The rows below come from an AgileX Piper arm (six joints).
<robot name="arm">
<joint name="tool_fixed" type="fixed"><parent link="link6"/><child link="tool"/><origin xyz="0 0 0" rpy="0 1.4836 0"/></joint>
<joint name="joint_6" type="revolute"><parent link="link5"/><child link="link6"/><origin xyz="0.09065 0 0.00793"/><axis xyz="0.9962 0 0.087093"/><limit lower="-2.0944" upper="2.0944"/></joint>
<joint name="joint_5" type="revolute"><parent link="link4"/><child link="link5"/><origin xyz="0 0 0"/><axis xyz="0 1 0"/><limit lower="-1.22" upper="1.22"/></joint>
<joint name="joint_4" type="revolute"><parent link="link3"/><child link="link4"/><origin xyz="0.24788 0 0.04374"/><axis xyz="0.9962 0 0.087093"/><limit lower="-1.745" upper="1.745"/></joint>
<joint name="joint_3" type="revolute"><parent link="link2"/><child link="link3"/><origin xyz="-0.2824 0 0.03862"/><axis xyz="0 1 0"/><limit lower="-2.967" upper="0"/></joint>
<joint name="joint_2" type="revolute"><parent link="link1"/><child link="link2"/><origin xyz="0 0 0"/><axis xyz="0 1 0"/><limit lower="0" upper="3.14"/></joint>
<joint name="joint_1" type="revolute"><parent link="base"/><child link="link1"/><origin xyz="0 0 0.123"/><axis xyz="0 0 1"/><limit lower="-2.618" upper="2.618"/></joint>
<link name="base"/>
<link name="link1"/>
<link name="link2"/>
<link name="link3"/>
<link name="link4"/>
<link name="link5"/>
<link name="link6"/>
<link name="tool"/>
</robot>
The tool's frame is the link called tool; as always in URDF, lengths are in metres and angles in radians.
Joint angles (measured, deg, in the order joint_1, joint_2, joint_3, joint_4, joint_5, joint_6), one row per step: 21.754 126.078 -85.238 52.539 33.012 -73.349; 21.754 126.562 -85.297 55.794 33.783 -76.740; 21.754 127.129 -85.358 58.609 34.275 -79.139; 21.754 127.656 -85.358 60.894 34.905 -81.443; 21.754 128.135 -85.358 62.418 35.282 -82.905; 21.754 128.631 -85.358 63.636 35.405 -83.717; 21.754 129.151 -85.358 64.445 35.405 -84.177; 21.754 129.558 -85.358 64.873 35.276 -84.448; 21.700 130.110 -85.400 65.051 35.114 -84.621; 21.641 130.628 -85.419 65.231 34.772 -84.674; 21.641 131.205 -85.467 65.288 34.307 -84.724; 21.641 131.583 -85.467 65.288 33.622 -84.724; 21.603 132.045 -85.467 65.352 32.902 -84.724; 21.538 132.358 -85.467 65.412 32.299 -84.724; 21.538 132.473 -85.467 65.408 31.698 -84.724
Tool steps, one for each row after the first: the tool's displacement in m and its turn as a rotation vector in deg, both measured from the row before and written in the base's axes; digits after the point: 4 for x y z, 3 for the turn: -0.0003 0.0026 -0.0018 1.493 -0.090 1.139; 0.0002 0.0021 -0.0026 1.379 0.167 0.425; -0.0003 0.0018 -0.0028 1.067 0.118 0.726; -0.0001 0.0011 -0.0028 0.685 0.185 0.380; 0.0002 0.0008 -0.0032 0.542 0.360 -0.088; 0.0002 0.0004 -0.0037 0.279 0.413 -0.179; 0.0003 0.0001 -0.0030 0.043 0.243 -0.169; 0.0005 -0.0004 -0.0042 -0.165 0.312 -0.158; 0.0007 -0.0006 -0.0040 -0.201 0.273 -0.375; 0.0006 -0.0003 -0.0045 -0.350 0.193 -0.322; 0.0008 -0.0006 -0.0032 -0.413 -0.065 -0.470; 0.0009 -0.0009 -0.0038 -0.417 0.008 -0.571; 0.0009 -0.0010 -0.0026 -0.320 -0.060 -0.514; 0.0008 -0.0005 -0.0010 -0.293 -0.261 -0.404
